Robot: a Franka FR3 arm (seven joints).
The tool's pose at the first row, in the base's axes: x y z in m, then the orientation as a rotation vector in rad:
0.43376 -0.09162 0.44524 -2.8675 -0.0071 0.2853
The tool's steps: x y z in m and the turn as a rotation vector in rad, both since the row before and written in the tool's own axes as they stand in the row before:
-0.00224 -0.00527 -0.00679 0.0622 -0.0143 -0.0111
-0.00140 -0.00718 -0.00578 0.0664 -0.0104 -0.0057
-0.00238 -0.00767 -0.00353 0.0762 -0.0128 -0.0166
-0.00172 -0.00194 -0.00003 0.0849 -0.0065 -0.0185
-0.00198 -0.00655 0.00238 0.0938 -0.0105 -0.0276
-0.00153 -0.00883 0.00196 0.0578 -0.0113 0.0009
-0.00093 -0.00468 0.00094 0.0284 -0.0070 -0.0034
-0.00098 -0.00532 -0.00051 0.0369 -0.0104 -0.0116
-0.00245 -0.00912 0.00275 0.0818 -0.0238 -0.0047
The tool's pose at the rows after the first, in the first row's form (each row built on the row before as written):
0.43299 -0.08833 0.45345 -2.8028 -0.0165 0.2985
0.43298 -0.08340 0.46136 -2.7350 -0.0167 0.3066
0.43165 -0.07776 0.46795 -2.6561 -0.0306 0.3136
0.43004 -0.07617 0.46922 -2.5693 -0.0430 0.3106
0.42778 -0.06955 0.47112 -2.4721 -0.0661 0.3084
0.42607 -0.06155 0.47527 -2.4133 -0.0600 0.3203
0.42514 -0.05751 0.47782 -2.3838 -0.0623 0.3259
0.42457 -0.05404 0.48196 -2.3445 -0.0743 0.3312
0.42190 -0.04602 0.48698 -2.2594 -0.0763 0.3534

